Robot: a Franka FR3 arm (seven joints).
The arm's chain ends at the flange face. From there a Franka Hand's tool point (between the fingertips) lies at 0.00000 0.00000 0.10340 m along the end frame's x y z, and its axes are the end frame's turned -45 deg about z.
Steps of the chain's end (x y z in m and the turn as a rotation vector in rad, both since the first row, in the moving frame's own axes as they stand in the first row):
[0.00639, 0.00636, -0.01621, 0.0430, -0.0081, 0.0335]
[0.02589, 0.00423, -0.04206, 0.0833, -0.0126, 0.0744]
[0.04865, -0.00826, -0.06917, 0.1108, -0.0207, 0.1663]
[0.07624, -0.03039, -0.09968, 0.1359, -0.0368, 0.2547]
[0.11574, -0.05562, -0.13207, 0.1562, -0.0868, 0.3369]
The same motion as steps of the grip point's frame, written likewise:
[0.00263, 0.00532, -0.01631, 0.0361, 0.0247, 0.0335]
[0.02073, 0.01449, -0.04243, 0.0678, 0.0500, 0.0744]
[0.04758, 0.01956, -0.06982, 0.0930, 0.0637, 0.1663]
[0.08414, 0.02089, -0.10070, 0.1221, 0.0701, 0.2547]
[0.12908, 0.02602, -0.13370, 0.1718, 0.0491, 0.3369]

